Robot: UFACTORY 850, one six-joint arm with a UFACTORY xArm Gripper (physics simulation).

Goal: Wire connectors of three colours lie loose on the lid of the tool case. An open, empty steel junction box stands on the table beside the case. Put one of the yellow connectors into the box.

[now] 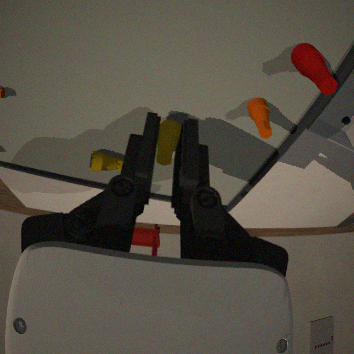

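Observation:
My gripper (168,133) is shut on a yellow connector (169,141), which sits between the fingertips above or at the lid; its exact height is unclear. A second yellow connector (104,161) lies on its side just left of the fingers, partly hidden behind the left one. An orange connector (259,116) and a red connector (312,66) lie to the right on the grey case lid (150,60). Part of another orange connector (2,92) shows at the left edge. A grey metal part (340,107), probably the junction box, shows beyond the lid's right edge; its inside cannot be made out.
The lid's dark rim (65,176) runs behind the fingers and up the right side. A pale table surface (295,197) with a brown edge (300,231) lies beyond it. A red stand (145,237) shows partly between the gripper's linkages. A small grey panel (321,332) is at lower right.

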